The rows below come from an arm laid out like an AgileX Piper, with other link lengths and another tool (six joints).
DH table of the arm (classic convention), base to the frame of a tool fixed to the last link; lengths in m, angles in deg. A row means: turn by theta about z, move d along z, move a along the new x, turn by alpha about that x. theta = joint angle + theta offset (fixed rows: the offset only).
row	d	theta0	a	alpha
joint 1	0.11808	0.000	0.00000	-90.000
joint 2	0.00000	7.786	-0.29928	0.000
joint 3	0.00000	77.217	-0.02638	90.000
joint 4	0.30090	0.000	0.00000	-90.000
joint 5	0.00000	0.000	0.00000	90.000
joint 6	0.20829	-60.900	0.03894	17.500
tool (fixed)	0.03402	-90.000	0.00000	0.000
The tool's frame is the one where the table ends.
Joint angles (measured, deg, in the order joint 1, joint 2, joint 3, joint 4, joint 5, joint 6), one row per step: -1.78, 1.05, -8.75, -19.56, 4.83, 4.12; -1.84, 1.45, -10.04, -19.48, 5.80, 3.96; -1.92, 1.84, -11.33, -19.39, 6.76, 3.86; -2.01, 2.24, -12.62, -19.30, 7.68, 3.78; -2.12, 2.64, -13.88, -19.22, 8.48, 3.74; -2.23, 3.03, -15.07, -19.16, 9.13, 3.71; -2.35, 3.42, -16.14, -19.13, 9.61, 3.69; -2.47, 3.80, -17.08, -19.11, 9.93, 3.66; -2.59, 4.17, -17.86, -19.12, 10.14, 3.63
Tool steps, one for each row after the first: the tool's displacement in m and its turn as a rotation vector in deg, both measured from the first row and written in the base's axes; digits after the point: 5 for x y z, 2 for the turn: -0.00148, -0.00151, 0.00641, -0.01, 0.03, -0.38; -0.00307, -0.00307, 0.01281, 0.06, 0.04, -0.76; -0.00470, -0.00458, 0.01928, 0.15, 0.02, -1.13; -0.00637, -0.00600, 0.02590, 0.25, -0.09, -1.48; -0.00799, -0.00721, 0.03250, 0.34, -0.28, -1.78; -0.00939, -0.00824, 0.03869, 0.39, -0.51, -2.05; -0.01056, -0.00907, 0.04438, 0.40, -0.76, -2.26; -0.01138, -0.00978, 0.04913, 0.38, -0.97, -2.46
